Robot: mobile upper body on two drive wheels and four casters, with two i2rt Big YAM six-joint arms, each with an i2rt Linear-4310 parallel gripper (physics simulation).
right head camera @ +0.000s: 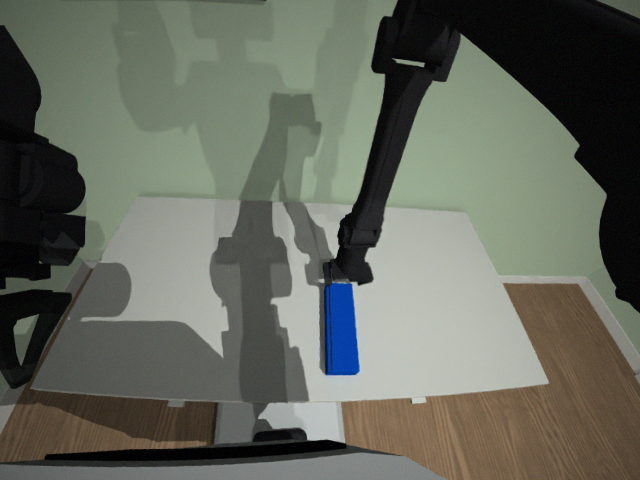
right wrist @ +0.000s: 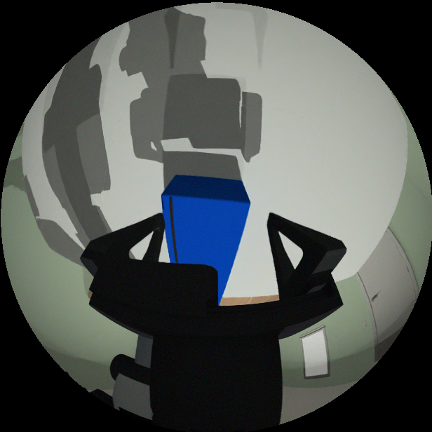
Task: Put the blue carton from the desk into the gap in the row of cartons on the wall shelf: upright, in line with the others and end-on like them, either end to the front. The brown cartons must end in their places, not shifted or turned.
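The blue carton lies flat on the white desk, its long side running from the wall side toward the robot. A dark line runs along its left edge. My right gripper is open at the carton's wall-side end. In the right wrist view the carton shows between the fingertips, close to the left one, with a wider gap at the right one; nothing is gripped. My left gripper is open at the picture's left edge, partly cut off, away from the carton. The brown cartons and their gap do not show.
The green wall rises behind the desk. A thin dark edge crosses the top of the head view; what it belongs to is cut off. Wooden floor shows beside the desk. Arm shadows fall across desk and wall.
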